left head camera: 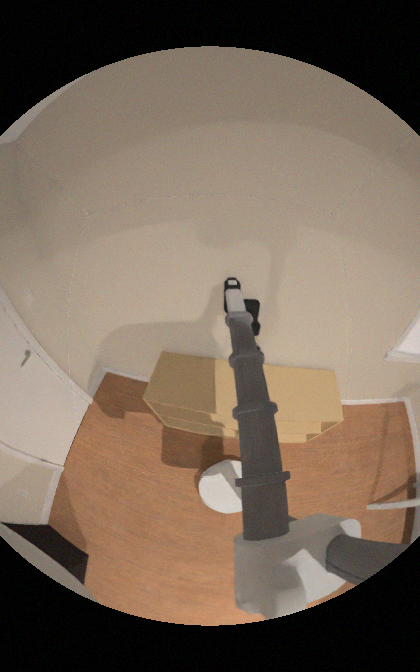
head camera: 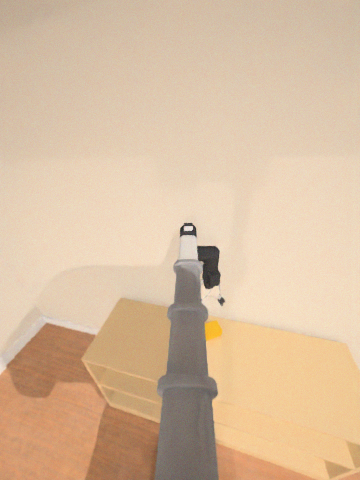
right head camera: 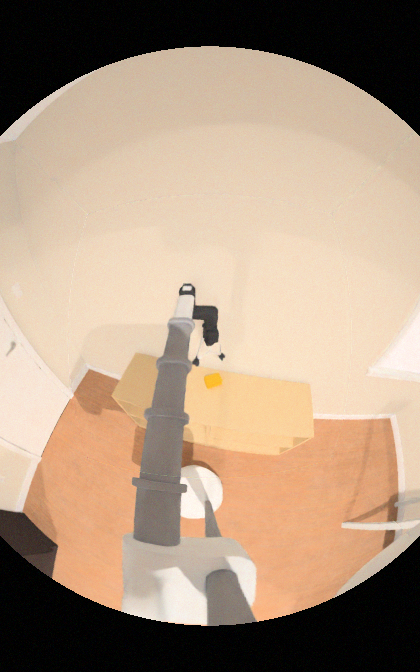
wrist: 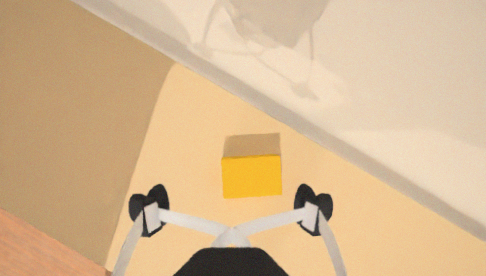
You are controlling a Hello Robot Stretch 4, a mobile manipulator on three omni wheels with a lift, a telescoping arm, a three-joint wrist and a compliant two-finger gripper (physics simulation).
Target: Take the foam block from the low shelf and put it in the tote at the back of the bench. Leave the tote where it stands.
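Frame: origin at the robot's base, x down, y ahead, z right, level; metres.
Seen in the pictures: gripper, fingertip midpoint: [head camera: 207,307] [wrist: 232,200].
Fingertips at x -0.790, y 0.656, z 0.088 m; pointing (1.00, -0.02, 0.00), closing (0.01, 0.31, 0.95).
Note:
A point is followed by its place in that frame.
The foam block, a yellow block [head camera: 213,330] {x -0.627, y 0.646, z 0.125 m} [right head camera: 213,380] [wrist: 252,176] {x -0.627, y 0.661, z 0.117 m}, lies on the top board of the low wooden shelf [head camera: 280,365] {x -0.583, y 0.518, z 0.411 m} [left head camera: 305,390] [right head camera: 265,405] [wrist: 350,210] {x -0.582, y 0.651, z 0.302 m}, near its wall side. In the left head view the block does not show. My gripper [head camera: 211,301] [right head camera: 209,358] [wrist: 232,200] {x -0.790, y 0.656, z 0.088 m} is open and empty, pointing down above the shelf. In the wrist view the block appears centred between the fingertips sideways, a little beyond them, with a gap on either side. The arm hides part of the shelf and one finger in the head view. The tote and the bench do not show.
A plain wall [head camera: 280,225] {x -1.168, y 0.747, z 0.353 m} [wrist: 420,75] {x -0.869, y 0.786, z 0.172 m} rises directly behind the shelf. A white round object [left head camera: 220,487] [right head camera: 202,492] is on the floor in front of the shelf. A dark box-like object [left head camera: 60,555] [right head camera: 30,545] is at the lower left. A door [left head camera: 35,400] is at the left.

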